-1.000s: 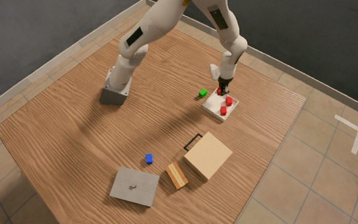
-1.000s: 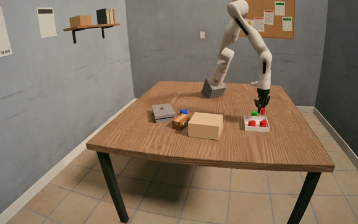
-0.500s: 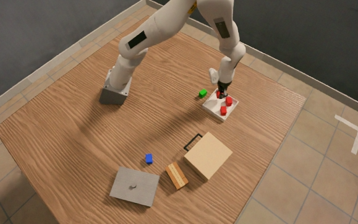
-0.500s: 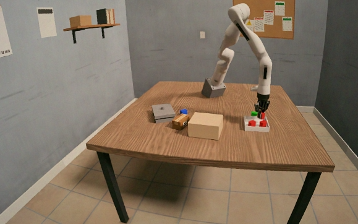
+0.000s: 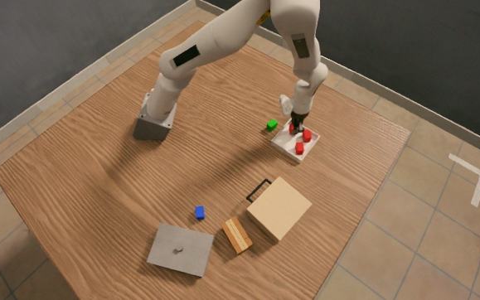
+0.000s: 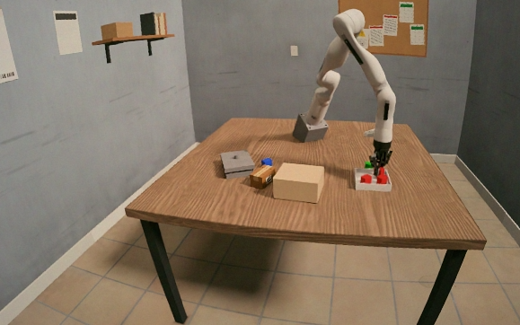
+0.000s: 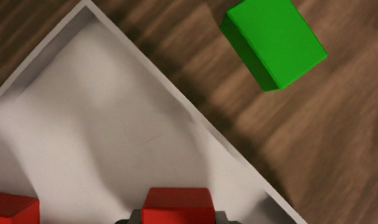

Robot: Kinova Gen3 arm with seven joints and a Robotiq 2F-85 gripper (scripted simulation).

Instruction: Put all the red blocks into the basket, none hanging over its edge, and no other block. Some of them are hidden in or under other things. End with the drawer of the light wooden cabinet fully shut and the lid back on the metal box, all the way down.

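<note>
Now: hand 4 cm short of the white basket, 3 cm above it and 2 cm to the left of it. The rest, counted from my hand: green block: 8 cm behind, 5 cm to the right, 2 cm below; then light wooden cabinet: 28 cm to the right, 21 cm ahead; then brown cardboard box: 44 cm to the right, 20 cm ahead, 1 cm below.
</note>
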